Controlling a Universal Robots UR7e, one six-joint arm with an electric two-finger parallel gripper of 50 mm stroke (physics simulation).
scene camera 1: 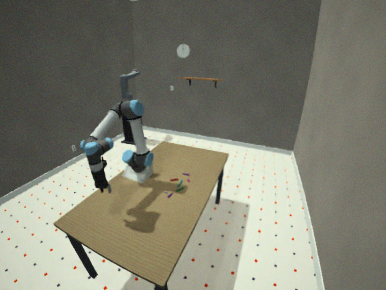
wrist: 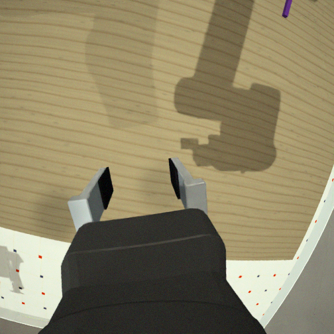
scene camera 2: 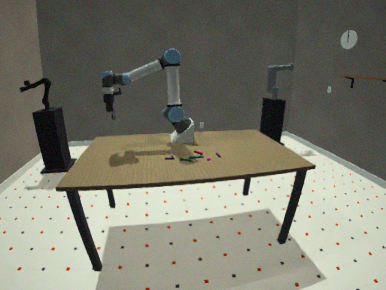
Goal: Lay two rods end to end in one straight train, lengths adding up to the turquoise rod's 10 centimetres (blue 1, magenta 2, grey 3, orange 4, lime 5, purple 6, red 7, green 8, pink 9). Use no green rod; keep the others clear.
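Places are measured from the arm's base along level axes (x up, y right, z ahead), in centimetres.
Where they show: gripper, between the fingertips: (scene camera 1: 106, 192) (scene camera 2: 114, 119); arm's base, origin of its link: (scene camera 2: 184, 127).
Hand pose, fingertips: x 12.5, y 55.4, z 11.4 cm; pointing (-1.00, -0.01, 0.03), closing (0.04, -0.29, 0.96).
Things, the pixels of their top centre, and the offset from my fingertips. Level surfaces: height alone.
- turquoise rod, centre of its top: (scene camera 2: 196, 156) (scene camera 1: 179, 183) dx -21.9, dy -54.4, dz +29.1 cm
- green rod, centre of its top: (scene camera 2: 186, 159) (scene camera 1: 180, 188) dx -21.9, dy -47.0, dz +32.1 cm
- red rod, centre of its top: (scene camera 2: 198, 152) (scene camera 1: 173, 179) dx -21.9, dy -57.8, dz +21.9 cm
- short magenta rod, centre of its top: (scene camera 2: 208, 158) (scene camera 1: 188, 180) dx -21.9, dy -61.4, dz +34.5 cm
- small grey rod, centre of its top: (scene camera 1: 165, 191) dx -21.9, dy -39.4, dz +22.3 cm
- wooden table, height of its surface: dx -22.8 cm
My gripper (scene camera 1: 106, 190) (scene camera 2: 113, 117) (wrist: 140, 174) is open and empty, high above the table, away from the rods. The turquoise rod (scene camera 1: 179, 184) (scene camera 2: 196, 157) lies mid-table beside the green rod (scene camera 1: 180, 189) (scene camera 2: 185, 159). A red rod (scene camera 1: 174, 179) (scene camera 2: 198, 152) lies nearer the robot base. A short magenta rod (scene camera 1: 188, 180) (scene camera 2: 209, 159) and a purple rod (scene camera 1: 186, 174) (scene camera 2: 218, 155) lie at one side. Another purple rod (scene camera 1: 170, 195) (scene camera 2: 169, 158) lies at the other side, near a small grey rod (scene camera 1: 166, 192). Part of a purple rod (wrist: 286, 8) shows in the wrist view.
The wooden table (scene camera 1: 115, 235) (scene camera 2: 115, 175) (wrist: 45, 150) carries the robot's base (scene camera 1: 138, 173) (scene camera 2: 183, 134) at its back edge. The arm's shadow falls across the table and over some rods. Two other arms stand on dark pedestals (scene camera 2: 51, 140) (scene camera 2: 272, 120) away from the table.
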